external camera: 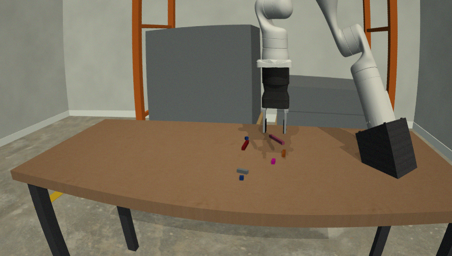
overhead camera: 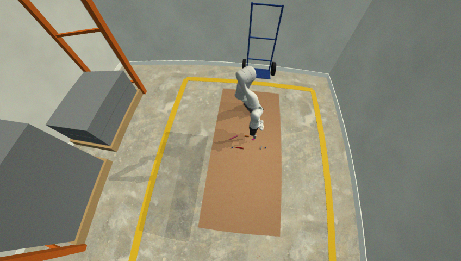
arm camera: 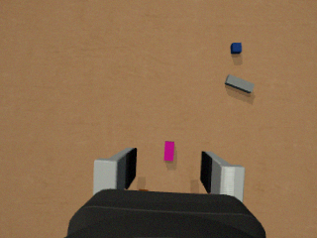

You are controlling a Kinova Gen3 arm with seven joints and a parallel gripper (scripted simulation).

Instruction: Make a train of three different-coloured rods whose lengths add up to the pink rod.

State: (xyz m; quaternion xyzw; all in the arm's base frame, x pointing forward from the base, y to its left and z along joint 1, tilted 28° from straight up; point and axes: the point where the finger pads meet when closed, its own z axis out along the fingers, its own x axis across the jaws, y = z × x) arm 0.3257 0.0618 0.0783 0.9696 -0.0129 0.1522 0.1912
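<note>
The grey rod lies 100 mm below my hand, 80 mm ahead of it and 70 mm to the left of it. Round my hand: red rod (130 mm to the right, 100 mm below, 90 mm ahead); then orange rod (100 mm below, 60 mm to the right, 30 mm behind); then magenta rod (100 mm below).
</note>
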